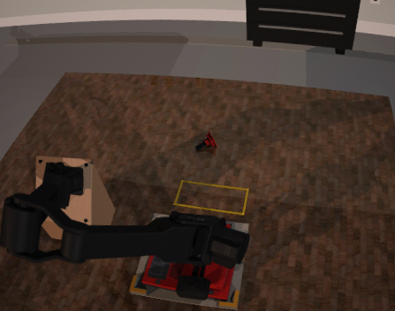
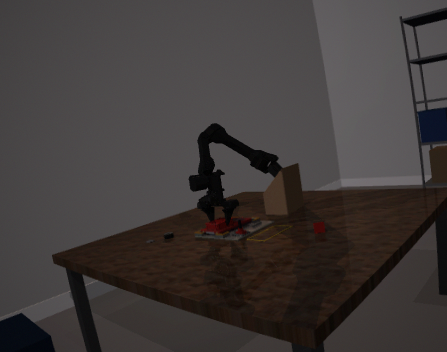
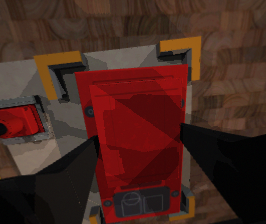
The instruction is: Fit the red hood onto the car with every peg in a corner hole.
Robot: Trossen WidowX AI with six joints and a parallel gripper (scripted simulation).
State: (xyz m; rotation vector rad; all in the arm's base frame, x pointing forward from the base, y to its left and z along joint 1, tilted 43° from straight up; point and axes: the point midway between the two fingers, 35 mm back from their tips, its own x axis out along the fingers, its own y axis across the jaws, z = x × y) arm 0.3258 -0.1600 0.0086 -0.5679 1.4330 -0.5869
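Right now the red hood is 1 cm above my gripper tip. From my gripper tip the other things lie so: grey engine block (1 cm below); then grey jig (3 cm behind, 3 cm to the left, 2 cm below).
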